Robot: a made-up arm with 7 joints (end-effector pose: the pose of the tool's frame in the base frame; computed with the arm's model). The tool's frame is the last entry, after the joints. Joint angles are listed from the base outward.
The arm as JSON. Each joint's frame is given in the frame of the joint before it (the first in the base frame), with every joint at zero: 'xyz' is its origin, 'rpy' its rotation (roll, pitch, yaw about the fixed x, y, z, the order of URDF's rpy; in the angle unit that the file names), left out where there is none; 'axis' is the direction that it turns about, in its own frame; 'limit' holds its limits. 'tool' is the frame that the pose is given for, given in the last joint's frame.
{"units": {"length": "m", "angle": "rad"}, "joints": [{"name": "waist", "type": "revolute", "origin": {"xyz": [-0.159, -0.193, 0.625], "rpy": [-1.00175, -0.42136, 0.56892]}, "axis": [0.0, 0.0, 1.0], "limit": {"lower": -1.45, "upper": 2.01}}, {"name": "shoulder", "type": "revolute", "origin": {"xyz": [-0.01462, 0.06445, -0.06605], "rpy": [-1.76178, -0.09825, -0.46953]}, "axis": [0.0, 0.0, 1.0], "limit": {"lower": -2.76, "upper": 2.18}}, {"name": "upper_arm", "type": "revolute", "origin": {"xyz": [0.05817, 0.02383, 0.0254], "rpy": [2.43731, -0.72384, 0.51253]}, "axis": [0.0, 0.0, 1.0], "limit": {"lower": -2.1, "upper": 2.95}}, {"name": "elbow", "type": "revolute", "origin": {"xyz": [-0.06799, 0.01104, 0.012], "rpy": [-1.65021, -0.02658, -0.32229]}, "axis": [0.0, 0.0, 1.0], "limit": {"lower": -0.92, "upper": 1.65}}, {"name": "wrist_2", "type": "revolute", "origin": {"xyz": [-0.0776, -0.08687, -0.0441], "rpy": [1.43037, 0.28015, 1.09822]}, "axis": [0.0, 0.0, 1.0], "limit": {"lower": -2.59, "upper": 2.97}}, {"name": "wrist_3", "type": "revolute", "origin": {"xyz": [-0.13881, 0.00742, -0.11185], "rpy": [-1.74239, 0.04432, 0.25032]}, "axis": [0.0, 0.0, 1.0], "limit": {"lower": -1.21, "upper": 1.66}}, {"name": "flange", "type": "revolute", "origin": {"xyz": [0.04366, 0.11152, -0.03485], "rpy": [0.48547, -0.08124, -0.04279]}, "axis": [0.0, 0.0, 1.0], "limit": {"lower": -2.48, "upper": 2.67}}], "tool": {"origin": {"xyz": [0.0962, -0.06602, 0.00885], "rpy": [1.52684, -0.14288, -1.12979]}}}
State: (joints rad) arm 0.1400 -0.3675 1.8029 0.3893 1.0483 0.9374 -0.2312
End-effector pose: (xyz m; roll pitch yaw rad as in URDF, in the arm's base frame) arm 0.1847 -0.3134 0.7865 1.4874 0.9311 -2.8631
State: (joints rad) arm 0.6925 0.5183 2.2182 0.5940 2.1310 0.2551 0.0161
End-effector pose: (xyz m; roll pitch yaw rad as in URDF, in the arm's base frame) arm 0.1660 -0.3982 0.5242 2.6537 -0.7050 2.7567
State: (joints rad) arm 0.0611 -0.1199 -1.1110 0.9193 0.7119 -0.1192 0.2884
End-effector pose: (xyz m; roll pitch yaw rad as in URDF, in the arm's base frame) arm -0.2297 -0.0153 0.7221 1.1803 0.8338 -0.3931
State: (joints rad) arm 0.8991 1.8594 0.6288 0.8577 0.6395 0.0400 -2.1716
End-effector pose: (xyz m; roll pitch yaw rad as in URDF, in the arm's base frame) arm -0.0245 -0.5867 0.7650 -0.4844 0.0082 -1.1242
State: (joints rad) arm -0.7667 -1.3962 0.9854 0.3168 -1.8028 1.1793 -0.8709
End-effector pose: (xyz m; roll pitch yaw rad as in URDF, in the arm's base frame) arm -0.2961 -0.3506 0.5377 2.4099 -0.6467 1.7656
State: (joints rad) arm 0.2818 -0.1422 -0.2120 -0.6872 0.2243 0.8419 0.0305
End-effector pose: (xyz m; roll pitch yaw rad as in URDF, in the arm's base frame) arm -0.4301 -0.3595 0.4584 -0.3209 0.2184 -0.0252
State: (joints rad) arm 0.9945 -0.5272 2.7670 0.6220 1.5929 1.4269 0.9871
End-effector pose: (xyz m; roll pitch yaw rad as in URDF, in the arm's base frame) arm -0.0775 0.2938 0.3974 1.4049 0.1056 0.4080
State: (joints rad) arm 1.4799 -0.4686 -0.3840 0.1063 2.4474 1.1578 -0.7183
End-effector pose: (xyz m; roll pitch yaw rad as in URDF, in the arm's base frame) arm -0.2157 -0.4007 0.7365 1.9530 0.4179 2.0300
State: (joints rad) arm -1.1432 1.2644 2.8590 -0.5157 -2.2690 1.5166 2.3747
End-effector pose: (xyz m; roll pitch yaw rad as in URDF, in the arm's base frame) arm -0.0154 0.0550 0.4686 1.9897 -0.4034 1.7540
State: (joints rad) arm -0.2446 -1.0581 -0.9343 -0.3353 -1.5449 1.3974 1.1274
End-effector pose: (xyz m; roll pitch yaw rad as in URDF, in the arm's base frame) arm -0.0701 0.1004 0.2204 1.1182 1.2800 -1.3675
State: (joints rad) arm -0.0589 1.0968 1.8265 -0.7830 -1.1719 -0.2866 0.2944
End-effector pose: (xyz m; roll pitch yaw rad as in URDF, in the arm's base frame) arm -0.1396 -0.3233 0.2747 0.7373 -0.6265 -0.3523
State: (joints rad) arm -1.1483 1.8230 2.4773 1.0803 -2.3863 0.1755 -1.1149
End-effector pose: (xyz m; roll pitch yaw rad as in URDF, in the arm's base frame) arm -0.0671 -0.2229 0.3235 2.6856 -0.9216 2.3601
